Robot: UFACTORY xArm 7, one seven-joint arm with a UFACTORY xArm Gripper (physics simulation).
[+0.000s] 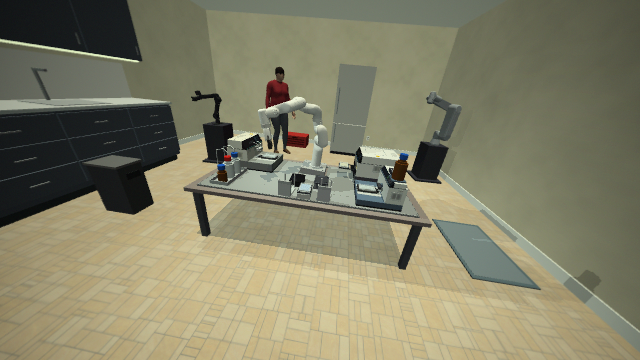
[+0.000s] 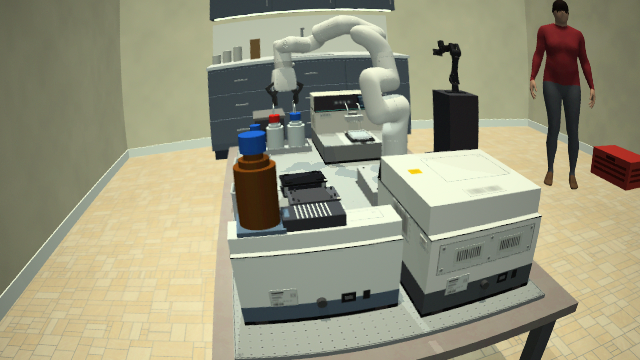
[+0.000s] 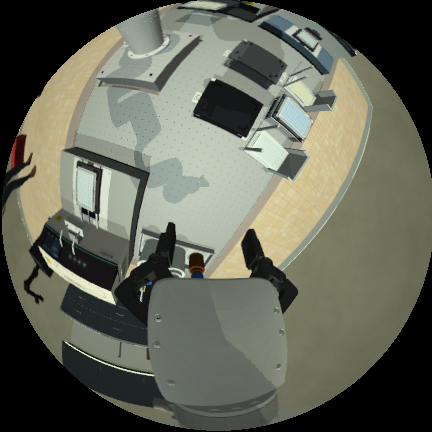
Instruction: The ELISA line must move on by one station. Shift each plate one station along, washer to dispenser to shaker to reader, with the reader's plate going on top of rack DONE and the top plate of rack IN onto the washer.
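Frame: origin at the arm's base, x ahead, y left, z up, level; millimetres.
Seen in the pictures: gripper, fingertip midpoint: (image 1: 270, 147) (image 2: 285, 104) (image 3: 210, 233); arm's base, link origin: (image 1: 315, 165).
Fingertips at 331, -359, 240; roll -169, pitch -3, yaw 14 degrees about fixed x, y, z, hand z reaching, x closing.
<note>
Offsets run from my fingertips to a thing's top centre, as dx, dy, dz. "*": to the spot under its first point.
My gripper (image 1: 269, 143) (image 2: 285, 101) (image 3: 210, 233) is open and empty, in the air at the bottle end of the table. The washer (image 1: 243, 141) (image 2: 325, 116) (image 3: 82, 257) bears a pale plate @(-349, -117, -184) (image 1: 270, 156) (image 2: 360, 135) (image 3: 88, 186), to one side of the gripper. Another plate @(+91, +810, -213) (image 1: 368, 188) (image 3: 307, 37) lies on the blue-based dispenser (image 1: 377, 201) (image 2: 315, 272). A bluish plate @(+180, +317, -225) (image 1: 304, 188) (image 3: 294, 117) lies between two racks @(* +231, +165, -207) (image 3: 292, 165) @(* +255, +478, -212) (image 3: 325, 100) that show pale plates; rack labels are unreadable. The reader @(-278, +947, -24) (image 1: 377, 162) (image 2: 460, 192) has a plate @(-296, +640, -176) (image 1: 344, 165) beside it.
Capped bottles (image 1: 228, 166) (image 2: 274, 134) (image 3: 196, 262) stand in a tray beside the washer. Two dark flat units @(* -16, +219, -246) (image 3: 227, 107) @(* -8, +402, -234) (image 3: 256, 64) lie between the arm base (image 3: 150, 75) and the racks. A tall brown bottle @(* +250, +967, +12) (image 1: 400, 170) (image 2: 255, 192) stands on the dispenser. A person (image 1: 278, 95) (image 2: 560, 60) stands behind the table.
</note>
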